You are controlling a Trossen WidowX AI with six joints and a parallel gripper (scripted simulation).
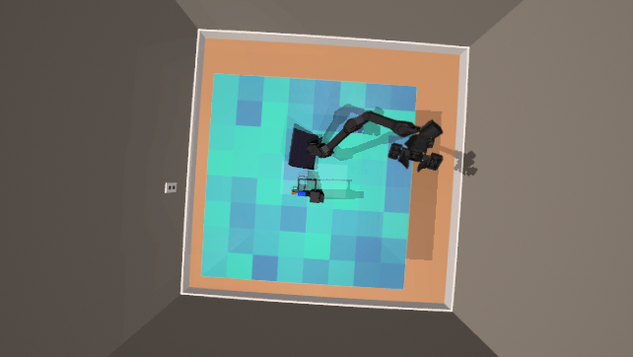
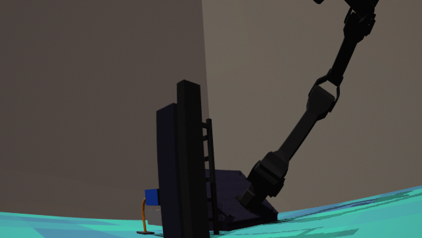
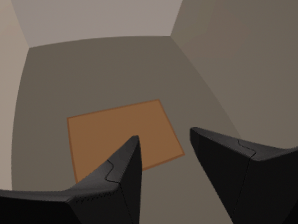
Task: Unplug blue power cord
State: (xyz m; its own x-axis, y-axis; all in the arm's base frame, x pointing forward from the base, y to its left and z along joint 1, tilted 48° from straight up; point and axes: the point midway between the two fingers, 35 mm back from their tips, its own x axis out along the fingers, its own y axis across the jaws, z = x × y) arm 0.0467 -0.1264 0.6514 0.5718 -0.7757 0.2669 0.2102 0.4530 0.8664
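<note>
My gripper tip is 520 mm above the plug, 400 mm to the left of it and 140 mm short of it.
</note>
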